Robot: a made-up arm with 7 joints. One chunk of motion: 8 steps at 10 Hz.
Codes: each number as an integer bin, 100 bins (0 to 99) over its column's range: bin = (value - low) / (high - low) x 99, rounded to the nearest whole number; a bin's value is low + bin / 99 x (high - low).
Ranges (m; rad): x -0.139..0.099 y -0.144..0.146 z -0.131..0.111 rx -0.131..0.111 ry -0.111..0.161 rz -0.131..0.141
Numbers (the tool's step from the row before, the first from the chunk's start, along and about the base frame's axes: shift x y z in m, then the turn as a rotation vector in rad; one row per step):
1: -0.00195 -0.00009 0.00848 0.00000 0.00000 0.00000
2: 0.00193 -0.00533 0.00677 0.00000 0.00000 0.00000
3: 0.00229 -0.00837 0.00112 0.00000 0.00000 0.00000
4: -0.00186 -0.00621 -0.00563 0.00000 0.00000 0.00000
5: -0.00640 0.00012 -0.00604 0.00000 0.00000 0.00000
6: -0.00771 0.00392 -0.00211 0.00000 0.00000 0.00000
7: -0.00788 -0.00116 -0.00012 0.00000 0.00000 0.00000
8: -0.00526 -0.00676 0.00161 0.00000 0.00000 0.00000
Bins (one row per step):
1: 57 49 57 54 40 48
2: 59 47 56 54 40 48
3: 59 46 54 54 40 48
4: 57 47 51 54 40 48
5: 55 49 51 54 40 48
6: 55 50 53 54 40 48
7: 55 49 54 54 40 48
8: 56 47 54 54 40 48

